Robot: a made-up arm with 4 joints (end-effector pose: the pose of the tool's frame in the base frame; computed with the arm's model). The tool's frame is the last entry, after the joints.
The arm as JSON. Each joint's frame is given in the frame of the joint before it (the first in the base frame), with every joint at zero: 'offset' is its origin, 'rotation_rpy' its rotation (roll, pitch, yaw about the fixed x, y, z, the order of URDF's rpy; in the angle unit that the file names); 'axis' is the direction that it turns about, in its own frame. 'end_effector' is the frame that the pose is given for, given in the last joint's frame.
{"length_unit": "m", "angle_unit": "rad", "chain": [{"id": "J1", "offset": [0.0, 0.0, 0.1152], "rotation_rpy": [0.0, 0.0, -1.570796], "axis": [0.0, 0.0, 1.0]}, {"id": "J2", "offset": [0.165, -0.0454, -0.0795], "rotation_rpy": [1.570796, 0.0, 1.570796], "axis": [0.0, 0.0, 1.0]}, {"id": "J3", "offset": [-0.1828, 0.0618, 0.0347], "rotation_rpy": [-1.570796, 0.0, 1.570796], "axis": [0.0, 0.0, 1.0]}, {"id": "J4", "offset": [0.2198, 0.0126, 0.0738], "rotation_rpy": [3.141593, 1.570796, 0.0], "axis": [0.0, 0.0, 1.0]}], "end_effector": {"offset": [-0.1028, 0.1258, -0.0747], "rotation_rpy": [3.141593, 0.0, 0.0]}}
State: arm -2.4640 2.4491 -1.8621 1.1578
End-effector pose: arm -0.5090 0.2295 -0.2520 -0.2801 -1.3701 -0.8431
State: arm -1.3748 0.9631 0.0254 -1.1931
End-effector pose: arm -0.4014 0.3708 0.0952 -0.9317 -0.2504 -0.1796
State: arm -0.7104 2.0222 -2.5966 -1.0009
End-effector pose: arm 0.0628 -0.3589 -0.0348 0.5050 -1.6582 2.5641
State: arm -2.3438 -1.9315 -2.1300 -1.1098
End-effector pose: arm -0.1486 0.3883 0.2870 -0.8883 1.5542 2.0957
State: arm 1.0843 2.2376 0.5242 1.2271
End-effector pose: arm -0.0119 -0.0102 -0.4614 1.8922 -1.1462 -0.6630
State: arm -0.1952 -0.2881 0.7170 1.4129
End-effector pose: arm -0.3435 0.1341 0.3612 -0.8123 -0.1983 -1.4203
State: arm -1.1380 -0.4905 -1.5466 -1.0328
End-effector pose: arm -0.5592 0.0241 0.0677 1.0530 -1.1615 -0.4614
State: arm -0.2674 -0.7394 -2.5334 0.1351
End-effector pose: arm -0.5406 -0.1499 0.1143 2.4952 0.1371 -1.0975
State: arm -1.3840 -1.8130 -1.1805 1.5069
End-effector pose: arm -0.3657 -0.3875 0.3476 -0.7753 -1.7286 1.4439
